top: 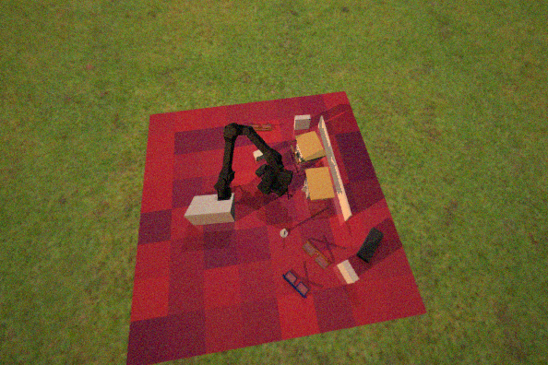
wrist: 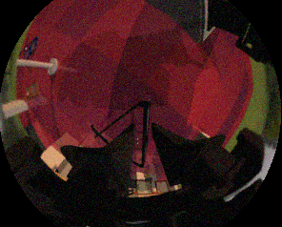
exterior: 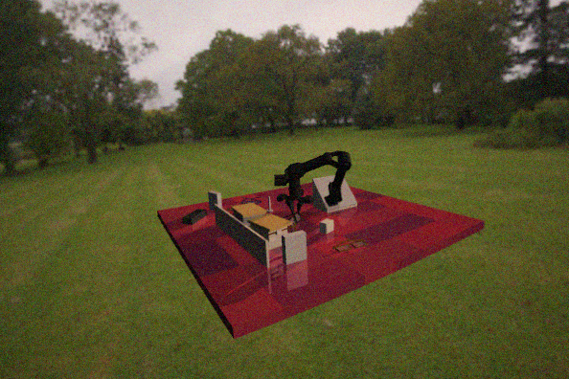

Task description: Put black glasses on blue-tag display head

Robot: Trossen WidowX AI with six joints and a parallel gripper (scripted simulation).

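The small peg is 4 cm ahead of my gripper tip, 24 cm to the right of it and 1 cm below it. Round my gripper tip: long pale wall (35 cm ahead, 8 cm to the left, 2 cm above); display head (22 cm ahead, 3 cm to the right, 2 cm above); small cube (5 cm behind, 21 cm to the left, 1 cm below).
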